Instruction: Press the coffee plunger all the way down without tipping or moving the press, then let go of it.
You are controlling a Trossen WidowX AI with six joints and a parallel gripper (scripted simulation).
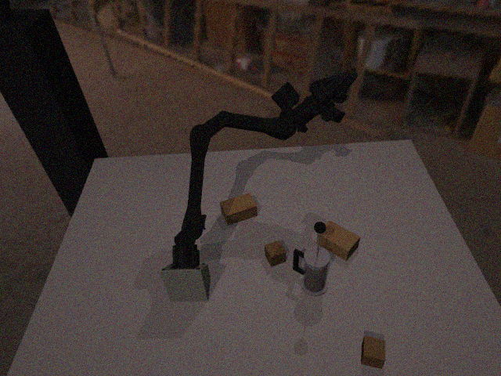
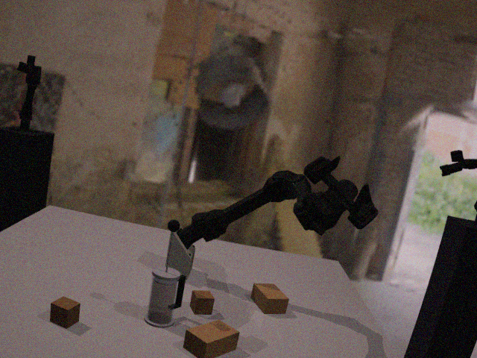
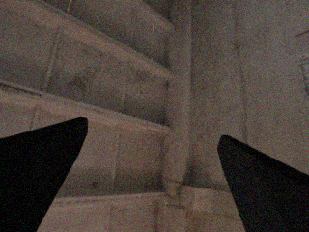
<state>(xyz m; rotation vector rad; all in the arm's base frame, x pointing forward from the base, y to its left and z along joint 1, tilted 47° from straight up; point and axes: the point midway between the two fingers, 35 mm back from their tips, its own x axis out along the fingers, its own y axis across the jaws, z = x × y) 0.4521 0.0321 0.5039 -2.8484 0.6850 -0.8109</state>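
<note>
Right now the coffee press is 11 cm behind my gripper tip, 36 cm to the right of it and 35 cm below it.
</note>
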